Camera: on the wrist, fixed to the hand. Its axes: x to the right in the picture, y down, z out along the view.
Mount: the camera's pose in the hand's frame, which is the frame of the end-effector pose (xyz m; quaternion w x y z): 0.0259 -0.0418 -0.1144 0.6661 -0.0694 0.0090 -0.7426
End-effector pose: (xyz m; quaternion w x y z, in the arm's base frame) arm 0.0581 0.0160 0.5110 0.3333 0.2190 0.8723 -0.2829
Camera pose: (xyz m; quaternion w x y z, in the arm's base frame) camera -0.0358 0.0631 0.5779 0.0193 -0.5225 0.7663 -0.3734
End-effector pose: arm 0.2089 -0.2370 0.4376 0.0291 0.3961 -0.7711 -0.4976
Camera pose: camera 0.2657 -0.3467 0.4531 0.3157 -0.8389 0.1847 0.4030
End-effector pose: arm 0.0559 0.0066 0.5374 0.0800 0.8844 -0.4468 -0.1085
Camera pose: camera 0.1333 0.0154 0.6346 0.0381 0.9163 0.3674 -0.1547
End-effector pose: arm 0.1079 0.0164 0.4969 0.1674 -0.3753 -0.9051 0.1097
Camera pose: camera 0.1080 0.0143 0.6214 0.1751 0.4095 -0.8876 -0.1174
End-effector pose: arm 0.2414 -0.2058 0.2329 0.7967 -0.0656 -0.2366 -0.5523
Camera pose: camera 0.2454 -0.2856 0.1374 0.1181 0.0817 -0.1608 -0.9765
